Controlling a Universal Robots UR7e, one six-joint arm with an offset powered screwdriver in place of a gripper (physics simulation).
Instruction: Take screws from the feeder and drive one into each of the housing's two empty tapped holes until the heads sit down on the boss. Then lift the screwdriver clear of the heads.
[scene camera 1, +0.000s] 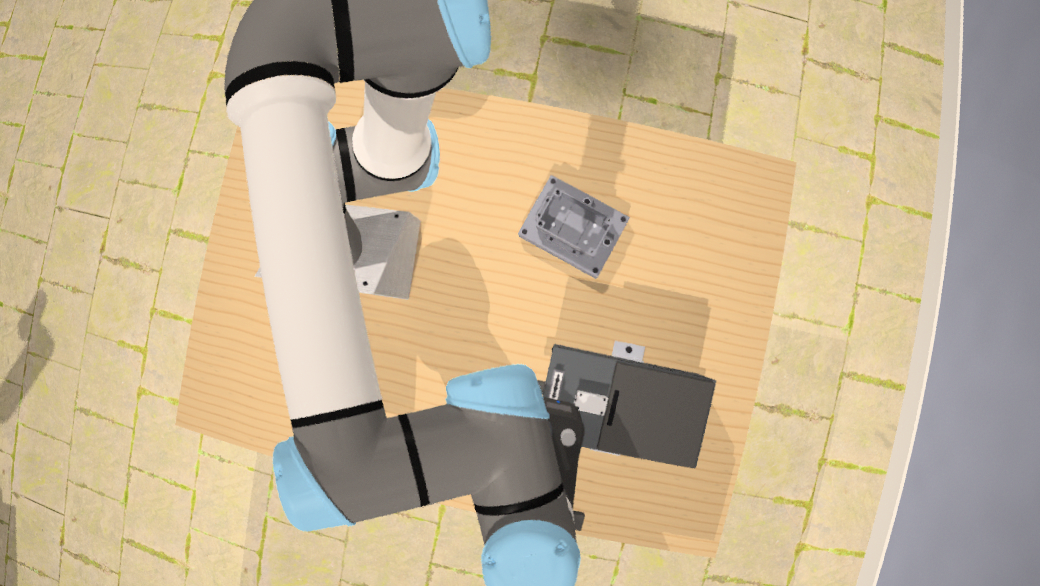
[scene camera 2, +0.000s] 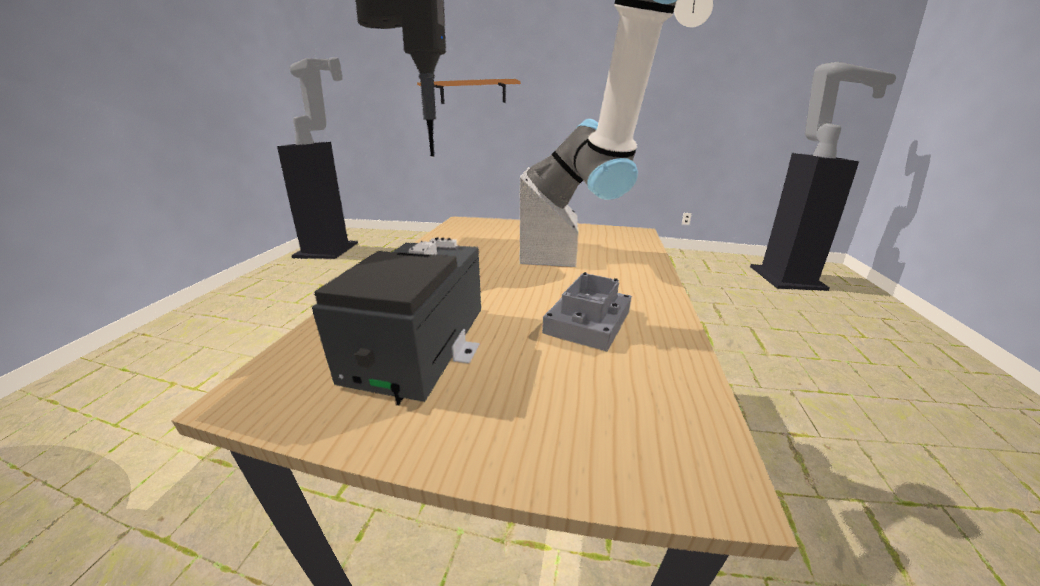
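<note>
My screwdriver (scene camera 2: 431, 149) points down in scene camera 2, its thin black bit high above the far end of the feeder. In scene camera 1 its dark body shows partly beside the wrist at the feeder's left end, and the bit is hidden. The tip is too small to tell whether it holds a screw. The dark box-shaped feeder (scene camera 1: 663, 416) (scene camera 2: 374, 334) has a small light strip (scene camera 1: 556, 384) (scene camera 2: 443, 242) with dark dots. The grey housing (scene camera 1: 601, 260) (scene camera 2: 574, 330) stands apart from it, open side up. Dark holes show on its flange and bosses; which are empty I cannot tell.
The wooden table (scene camera 1: 473, 167) (scene camera 2: 604, 451) carries everything. A metal bracket (scene camera 1: 628, 350) (scene camera 2: 465, 349) sticks out from the feeder's side toward the housing. The arm's metal base mount (scene camera 1: 396, 254) (scene camera 2: 547, 236) stands at the far end in scene camera 2.
</note>
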